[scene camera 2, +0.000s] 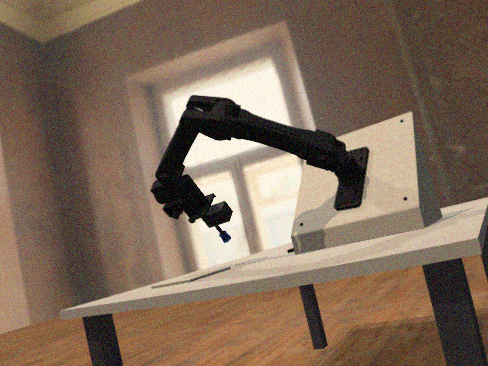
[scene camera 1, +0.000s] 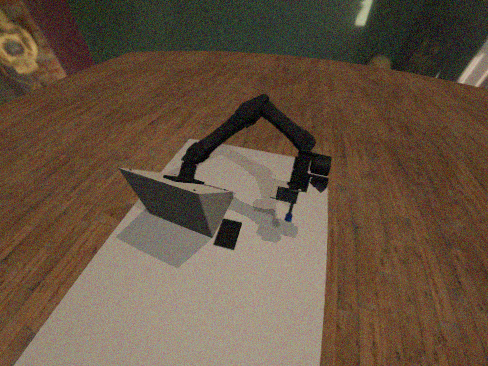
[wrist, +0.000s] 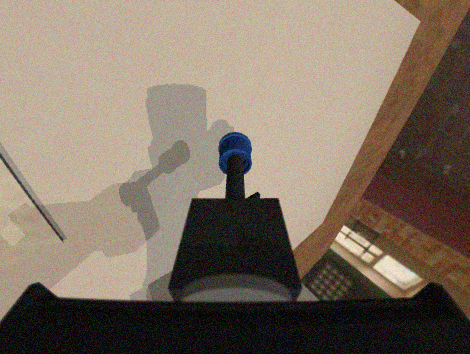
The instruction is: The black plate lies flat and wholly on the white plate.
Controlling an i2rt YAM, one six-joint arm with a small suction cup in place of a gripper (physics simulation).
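Places are measured from the arm's base along level axes (x up, y right, z ahead), in metres.
Pixels of known places: end effector, tool point: point(scene camera 2: 227, 239) point(scene camera 1: 287, 220) point(wrist: 235, 147); arm's base, origin of the base link: point(scene camera 2: 353, 178) point(scene camera 1: 185, 181).
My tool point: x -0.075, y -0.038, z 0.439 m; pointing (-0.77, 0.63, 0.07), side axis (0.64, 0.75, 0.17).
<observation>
Ahead of a thing's pixels: the offset from my tool point to its top centre.
The black plate @(dx -0.071, dy +0.111, dz -0.212 m) point(scene camera 1: 228, 234) lies flat on the white table beside the near corner of the arm's base block. A small dark bit of the black plate point(scene camera 2: 291, 250) shows beside that block in scene camera 2. It does not show in the wrist view. The white plate @(dx -0.074, dy -0.235, dz -0.061 m) point(scene camera 1: 273, 198) point(scene camera 2: 191, 278) point(wrist: 25, 185) lies flat and apart from the black plate; a thin dark edge marks it, and the arm's hand hides much of it in scene camera 1. My blue suction cup point(scene camera 1: 288, 218) point(scene camera 2: 225, 236) point(wrist: 235, 150) hangs above the table with nothing on it.
The slanted base block point(scene camera 1: 172, 205) point(scene camera 2: 387, 165) stands at the left in scene camera 1 and carries the arm. The white table point(scene camera 1: 240, 310) point(scene camera 2: 270, 280) ends at a straight edge to the right of the cup in scene camera 1. The arm's shadow falls across the table.
</observation>
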